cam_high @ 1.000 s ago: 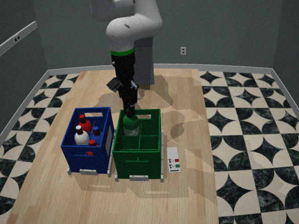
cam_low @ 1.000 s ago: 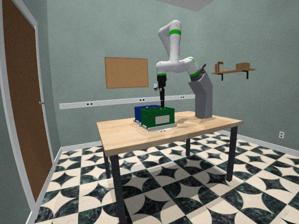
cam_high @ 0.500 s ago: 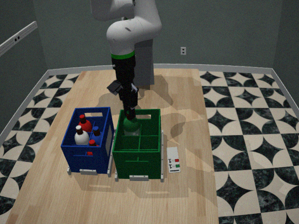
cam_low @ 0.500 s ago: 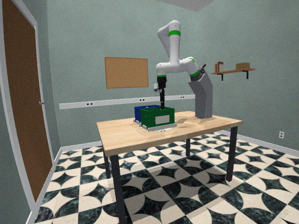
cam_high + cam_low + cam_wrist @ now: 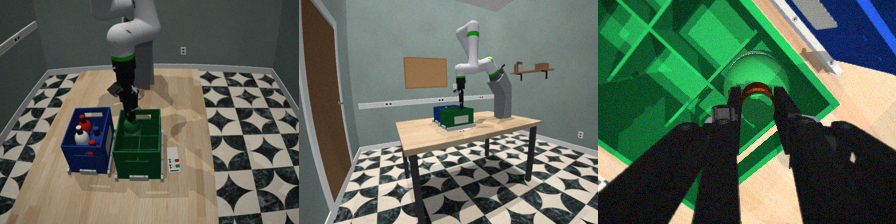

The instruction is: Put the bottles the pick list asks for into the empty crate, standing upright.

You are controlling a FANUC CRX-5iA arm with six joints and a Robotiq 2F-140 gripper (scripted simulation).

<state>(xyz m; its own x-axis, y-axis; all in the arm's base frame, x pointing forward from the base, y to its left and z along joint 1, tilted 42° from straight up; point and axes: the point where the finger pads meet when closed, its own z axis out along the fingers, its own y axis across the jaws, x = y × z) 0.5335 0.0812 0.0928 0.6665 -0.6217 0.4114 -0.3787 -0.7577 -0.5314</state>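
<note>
The red-label bottle is 4 cm ahead of my hand, 24 cm to the right of it and 11 cm below it. From my hand the other things lie so: blue bottle (10 cm ahead, 13 cm to the right, 11 cm below); then green bottle (8 cm below); then green crate (7 cm ahead, 6 cm to the left, 11 cm below).
</note>
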